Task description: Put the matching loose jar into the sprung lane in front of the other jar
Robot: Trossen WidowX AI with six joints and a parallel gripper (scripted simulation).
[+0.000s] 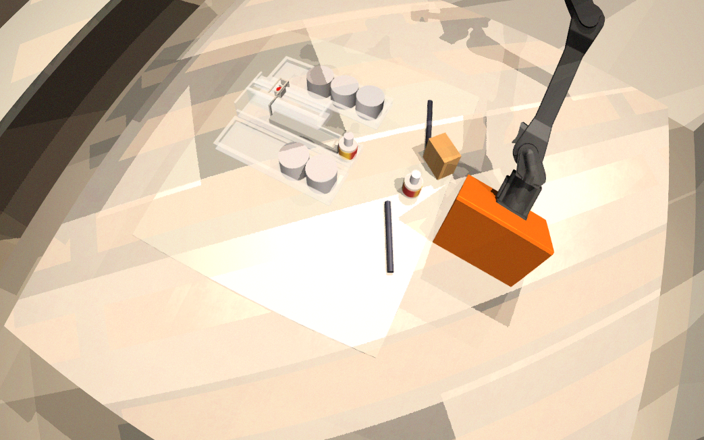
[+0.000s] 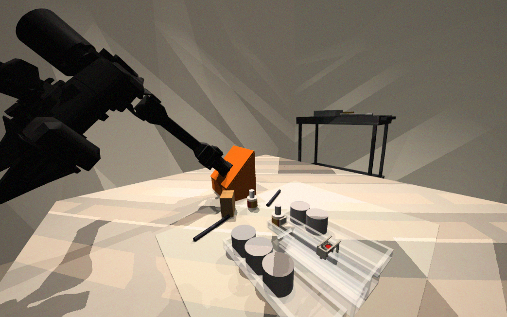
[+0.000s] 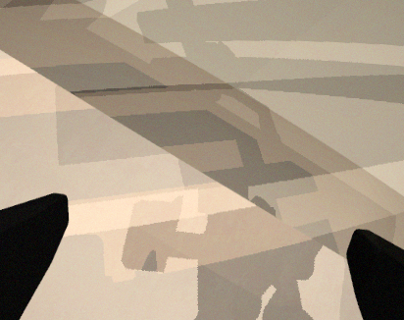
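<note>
Now: gripper tip 37 cm to the right of the tan block, 24 cm past it and 23 cm above it. From my gripper tip the other things lie so: clear sprung lane 45 cm to the left, 24 cm below, 7 cm ahead; then red mark 45 cm to the left, 19 cm below, 11 cm ahead.
</note>
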